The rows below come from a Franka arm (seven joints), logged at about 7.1 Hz.
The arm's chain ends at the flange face. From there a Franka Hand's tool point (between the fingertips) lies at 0.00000 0.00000 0.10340 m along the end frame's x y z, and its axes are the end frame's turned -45 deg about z.
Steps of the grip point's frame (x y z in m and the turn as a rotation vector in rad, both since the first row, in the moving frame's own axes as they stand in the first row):
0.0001, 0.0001, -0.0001, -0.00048, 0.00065, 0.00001
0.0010, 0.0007, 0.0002, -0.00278, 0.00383, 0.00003
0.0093, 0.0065, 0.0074, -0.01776, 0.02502, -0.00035
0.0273, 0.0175, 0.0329, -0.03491, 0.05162, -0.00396
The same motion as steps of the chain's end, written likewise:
0.0001, 0.0000, -0.0001, 0.00012, 0.00080, 0.00001
0.0007, -0.0001, 0.0002, 0.00074, 0.00467, 0.00003
0.0080, -0.0014, 0.0074, 0.00513, 0.03025, -0.00035
0.0254, -0.0057, 0.0331, 0.01182, 0.06119, -0.00396

